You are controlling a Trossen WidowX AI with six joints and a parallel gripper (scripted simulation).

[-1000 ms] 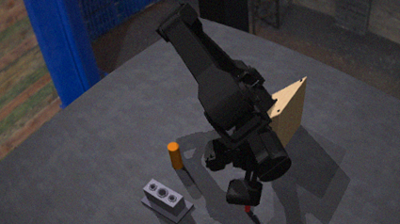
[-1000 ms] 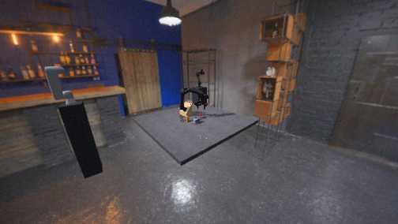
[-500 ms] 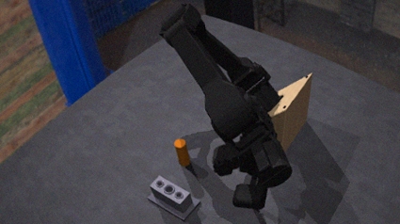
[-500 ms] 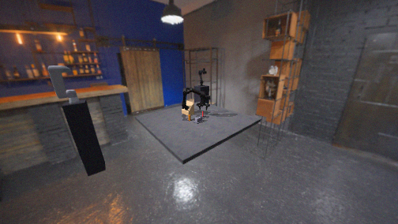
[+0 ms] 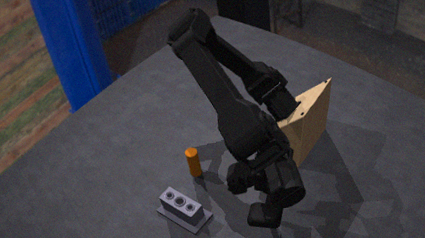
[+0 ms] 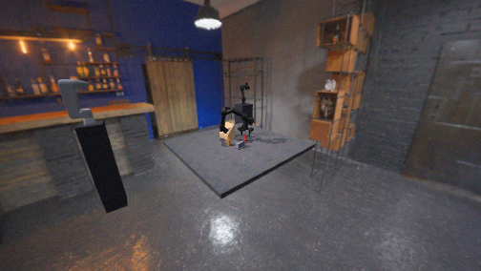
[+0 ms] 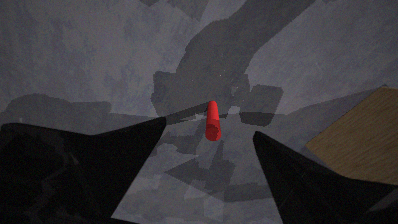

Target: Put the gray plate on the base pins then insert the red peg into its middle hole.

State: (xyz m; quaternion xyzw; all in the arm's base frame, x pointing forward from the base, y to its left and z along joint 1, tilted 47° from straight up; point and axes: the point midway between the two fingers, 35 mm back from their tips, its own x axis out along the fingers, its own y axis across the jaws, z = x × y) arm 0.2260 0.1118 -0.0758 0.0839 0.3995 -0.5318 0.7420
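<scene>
Right now my gripper tip is 30 mm above the red peg. Round my gripper tip: orange cylinder (10 mm ahead, 240 mm to the right, 30 mm below); plate (120 mm ahead, 170 mm to the right, 20 mm below).
</scene>
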